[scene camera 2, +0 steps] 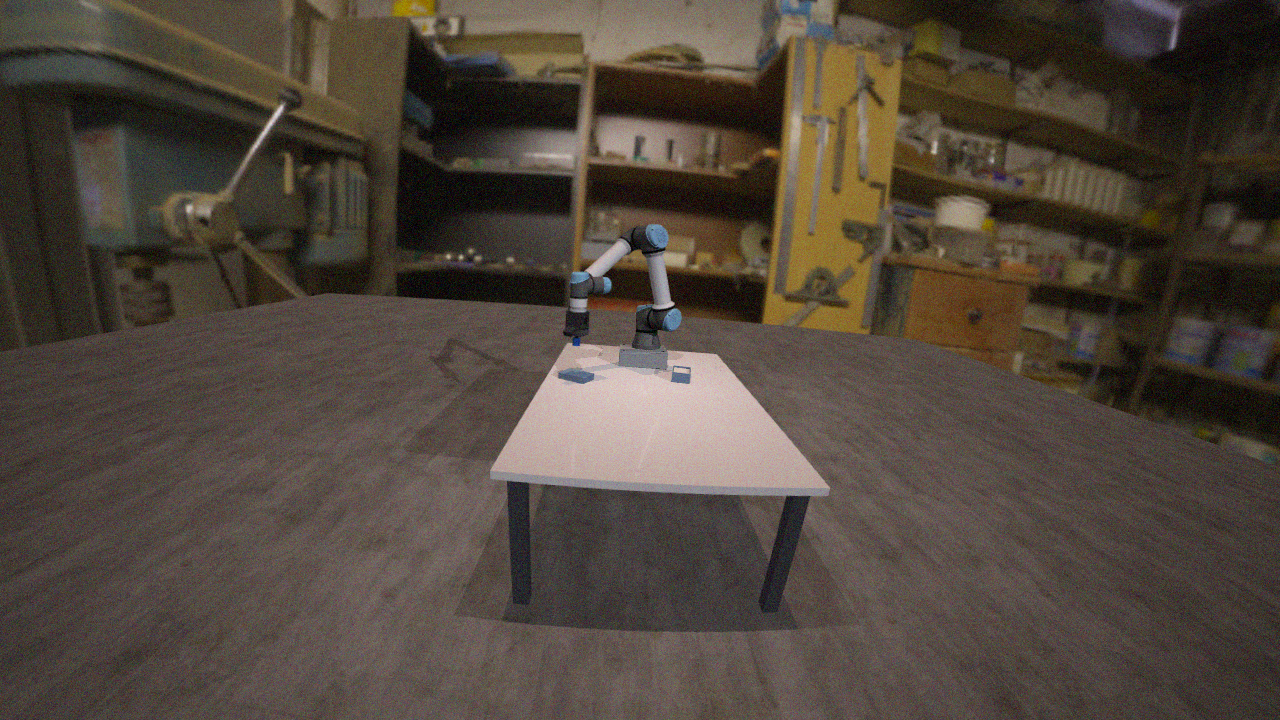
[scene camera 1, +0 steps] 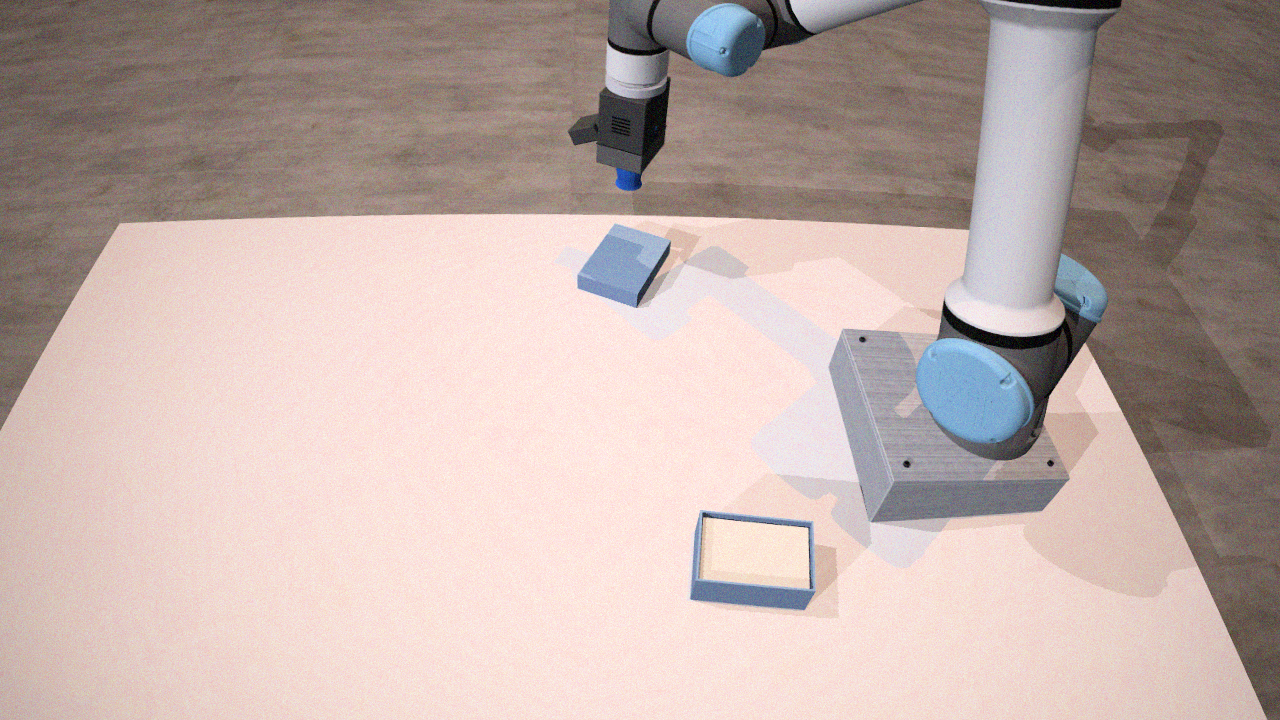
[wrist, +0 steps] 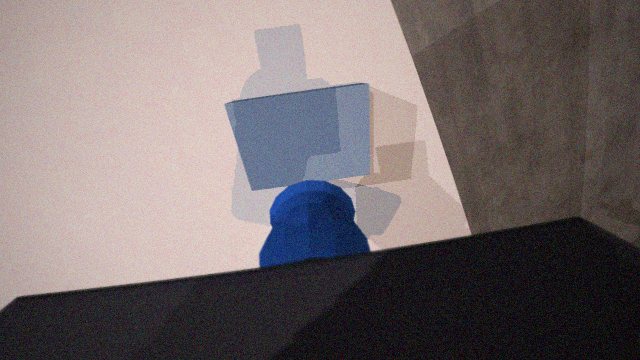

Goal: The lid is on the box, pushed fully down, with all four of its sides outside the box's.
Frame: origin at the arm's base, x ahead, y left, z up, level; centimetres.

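Seen in the pictures: hand, tool point: [scene camera 2: 576,345] [scene camera 1: 628,182] [wrist: 312,218]; arm's base, link origin: [scene camera 2: 646,347].
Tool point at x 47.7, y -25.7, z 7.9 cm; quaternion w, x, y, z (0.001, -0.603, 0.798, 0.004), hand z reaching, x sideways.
Pixels of each thing's middle, then the offset from my tool point to it. Level surfaces: height alone.
- blue lid, body centre: [wrist: 304,138] [scene camera 1: 625,263] [scene camera 2: 576,375] dx -0.4, dy +0.6, dz -14.0 cm
- open blue box, body centre: [scene camera 1: 752,560] [scene camera 2: 681,374] dx -19.9, dy +46.4, dz -12.9 cm
- pale table, surface height: dz -15.3 cm
The blue lid [scene camera 1: 622,259] [scene camera 2: 575,376] [wrist: 300,135] lies on the table near its far edge in scene camera 1, closed top face up and apart from the box. The open blue box [scene camera 1: 751,593] [scene camera 2: 681,379] stands upright at the front right in scene camera 1, its cream inside showing; it does not show in the wrist view. My gripper, a blue suction cup [scene camera 1: 628,186] [scene camera 2: 576,342] [wrist: 312,200], is open and holds nothing. It hangs above the lid with a gap between them. In the wrist view the cup overlaps the lid's lower edge.
The arm's grey metal base block [scene camera 1: 966,497] [scene camera 2: 642,358] stands on the pale table [scene camera 1: 358,447] [scene camera 2: 657,438] [wrist: 125,150], to the right of the lid and behind the box in scene camera 1. The table's edge runs close beyond the lid. Shelves stand in the background.
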